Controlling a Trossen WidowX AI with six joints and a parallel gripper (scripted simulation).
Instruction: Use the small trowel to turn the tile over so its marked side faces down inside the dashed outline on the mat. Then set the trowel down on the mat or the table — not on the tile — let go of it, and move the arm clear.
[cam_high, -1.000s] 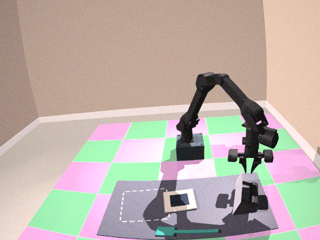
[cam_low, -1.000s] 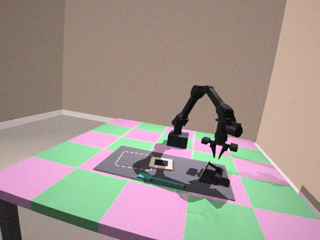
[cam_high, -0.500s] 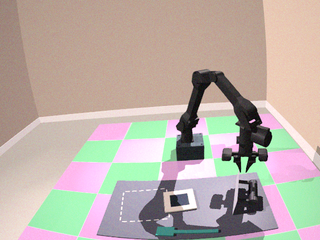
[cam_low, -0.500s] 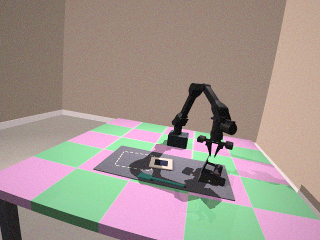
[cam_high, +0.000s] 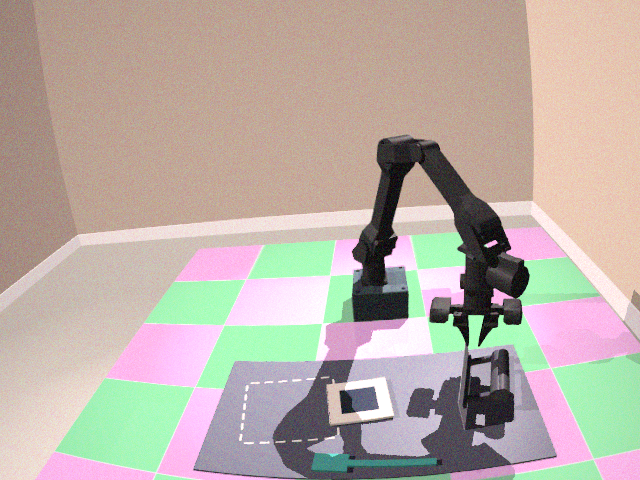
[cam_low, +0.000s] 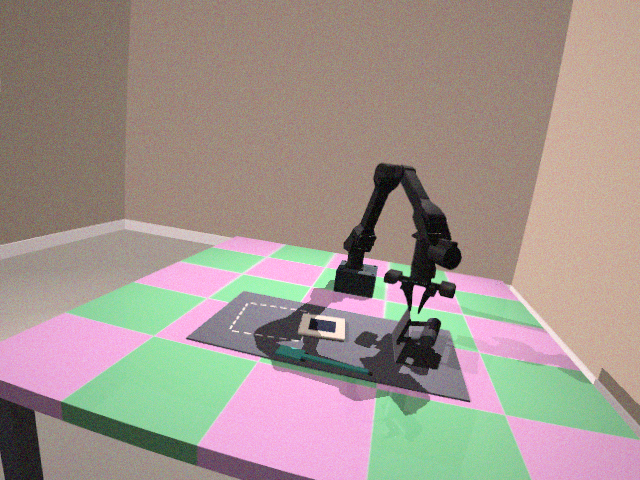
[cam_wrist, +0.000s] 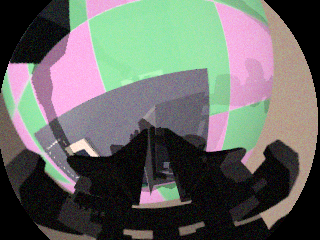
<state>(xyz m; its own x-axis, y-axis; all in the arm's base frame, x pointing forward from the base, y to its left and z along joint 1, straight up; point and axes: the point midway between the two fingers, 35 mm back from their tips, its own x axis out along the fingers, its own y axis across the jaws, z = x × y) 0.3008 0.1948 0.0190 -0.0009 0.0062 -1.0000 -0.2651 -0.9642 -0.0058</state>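
The trowel lies 7 cm ahead of my gripper tip, 1 cm to the left of it and 2 cm below it. Round my gripper tip: teal flat tool 24 cm ahead, 23 cm to the right, 6 cm below; then grey mat 10 cm ahead, 21 cm to the right, 8 cm below; then tile 7 cm ahead, 24 cm to the right, 6 cm below.
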